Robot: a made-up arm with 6 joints.
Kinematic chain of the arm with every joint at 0, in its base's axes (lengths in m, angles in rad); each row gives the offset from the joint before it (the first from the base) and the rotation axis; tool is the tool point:
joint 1: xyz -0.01 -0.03 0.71 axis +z
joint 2: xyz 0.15 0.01 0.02 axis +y
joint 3: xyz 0.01 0 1.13 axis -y
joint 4: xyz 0 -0.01 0.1 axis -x
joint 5: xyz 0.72 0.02 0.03 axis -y
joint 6: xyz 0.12 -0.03 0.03 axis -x
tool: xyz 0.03 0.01 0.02
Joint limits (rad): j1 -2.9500..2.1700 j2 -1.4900..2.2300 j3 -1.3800..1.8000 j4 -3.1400..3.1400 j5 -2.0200..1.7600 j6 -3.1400..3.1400
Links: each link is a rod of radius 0.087 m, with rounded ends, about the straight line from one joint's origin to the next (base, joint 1, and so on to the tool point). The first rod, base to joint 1, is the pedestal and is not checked.
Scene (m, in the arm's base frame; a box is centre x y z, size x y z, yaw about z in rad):
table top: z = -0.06
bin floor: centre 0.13 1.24 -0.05 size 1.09 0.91 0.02 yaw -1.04
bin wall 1: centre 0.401 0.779 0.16 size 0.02 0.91 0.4 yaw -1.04
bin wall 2: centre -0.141 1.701 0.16 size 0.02 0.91 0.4 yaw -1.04
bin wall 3: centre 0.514 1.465 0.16 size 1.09 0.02 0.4 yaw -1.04
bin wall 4: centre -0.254 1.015 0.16 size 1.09 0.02 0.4 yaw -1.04
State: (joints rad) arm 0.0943 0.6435 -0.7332 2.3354 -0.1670 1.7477
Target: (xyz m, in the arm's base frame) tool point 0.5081 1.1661 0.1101
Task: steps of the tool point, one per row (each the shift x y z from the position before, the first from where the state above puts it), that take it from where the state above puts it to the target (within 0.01 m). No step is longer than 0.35 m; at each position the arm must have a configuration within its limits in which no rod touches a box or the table.
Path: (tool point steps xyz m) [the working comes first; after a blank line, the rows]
Joints at the target: 1.1512 1.3364 -0.2627 2.3076 -0.1350 1.7558
Straight joint move there: touches bin wall 1, bin wall 3.

1: -0.1197 0.2857 0.0903
2: -0.1976 0.2201 0.0844
3: -0.2446 0.1343 0.0772
4: -0.2568 0.0420 0.0688
5: -0.2352 -0.0431 0.0598
6: 0.0801 0.1952 -0.1221
7: 0.1022 0.1552 -0.1777
8: 0.1131 0.0997 -0.2243
9: 0.1097 0.0333 -0.2583
10: 0.0908 -0.0381 -0.2771

